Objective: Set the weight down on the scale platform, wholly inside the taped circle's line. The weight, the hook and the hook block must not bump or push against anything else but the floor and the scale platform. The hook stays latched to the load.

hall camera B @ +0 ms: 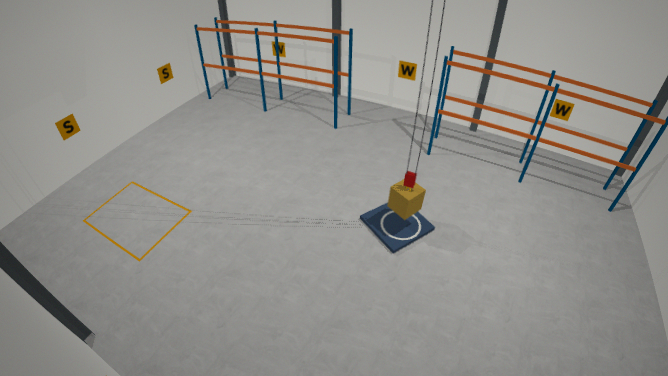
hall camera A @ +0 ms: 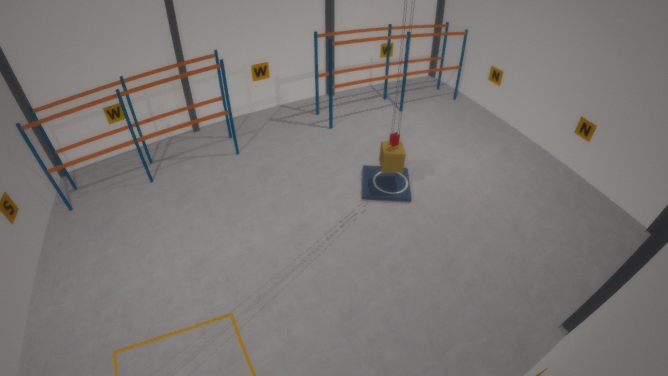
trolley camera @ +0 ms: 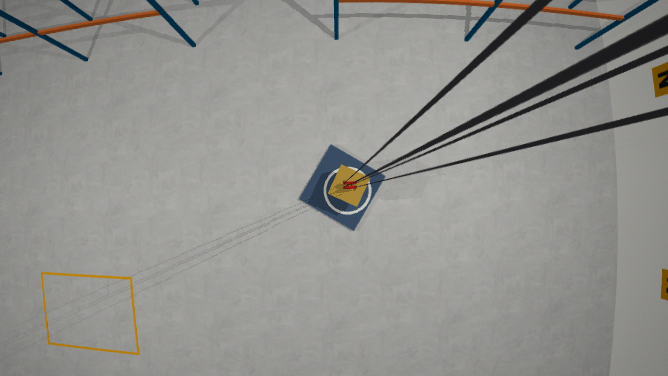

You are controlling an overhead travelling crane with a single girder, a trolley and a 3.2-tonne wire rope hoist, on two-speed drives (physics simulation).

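Observation:
The yellow cube weight [hall camera A: 392, 160] [hall camera B: 406, 201] [trolley camera: 356, 197] hangs upright over the dark blue scale platform [hall camera A: 367, 194] [hall camera B: 425, 227] [trolley camera: 330, 156], with a gap beneath it and its shadow on the platform. The white taped circle [hall camera A: 391, 193] [hall camera B: 401, 239] [trolley camera: 348, 214] is partly covered by the weight in the views. In the trolley camera view the weight overlaps the circle's upper part, and one corner reaches its line. My red hook block [hall camera A: 394, 139] [hall camera B: 410, 179] [trolley camera: 349, 185] is right above the weight, which hangs from it. The hook's latch is too small to see.
Blue and orange racks stand along the W wall: one rack [hall camera A: 135, 136] [hall camera B: 335, 105] toward S, another rack [hall camera A: 330, 107] [hall camera B: 539, 133] toward N, both apart from the weight. A yellow marked rectangle [hall camera A: 173, 333] [hall camera B: 161, 196] [trolley camera: 86, 275] lies on the floor.

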